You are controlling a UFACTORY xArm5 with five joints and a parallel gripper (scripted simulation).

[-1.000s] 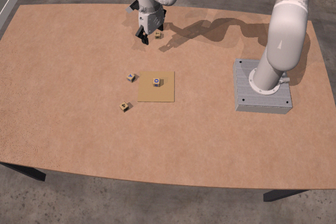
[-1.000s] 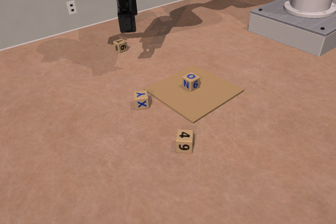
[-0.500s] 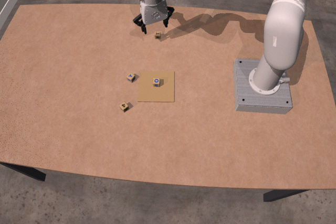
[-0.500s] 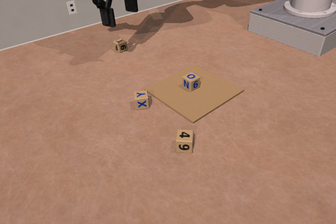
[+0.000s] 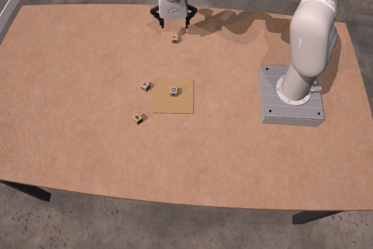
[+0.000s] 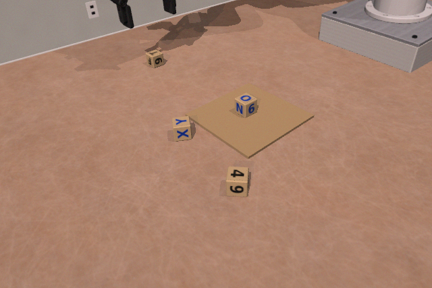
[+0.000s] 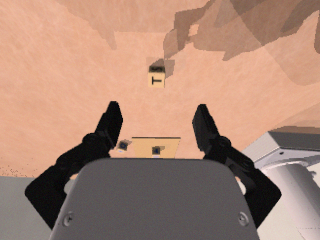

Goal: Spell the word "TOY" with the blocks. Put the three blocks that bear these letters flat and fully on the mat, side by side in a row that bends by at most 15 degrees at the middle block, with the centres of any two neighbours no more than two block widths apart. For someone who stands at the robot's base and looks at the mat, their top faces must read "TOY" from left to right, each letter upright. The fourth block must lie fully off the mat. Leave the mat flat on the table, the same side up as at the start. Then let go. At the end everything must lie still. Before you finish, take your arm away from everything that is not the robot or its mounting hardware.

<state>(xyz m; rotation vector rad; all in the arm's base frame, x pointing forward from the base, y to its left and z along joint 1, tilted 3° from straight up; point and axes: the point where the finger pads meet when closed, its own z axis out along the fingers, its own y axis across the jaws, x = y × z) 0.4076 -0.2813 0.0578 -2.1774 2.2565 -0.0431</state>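
The T block lies 90 mm below my hand. The rest, counted from my hand: O block 250 mm to the left, 90 mm below, 10 mm ahead; tan mat 260 mm to the left, 100 mm below, 10 mm ahead.
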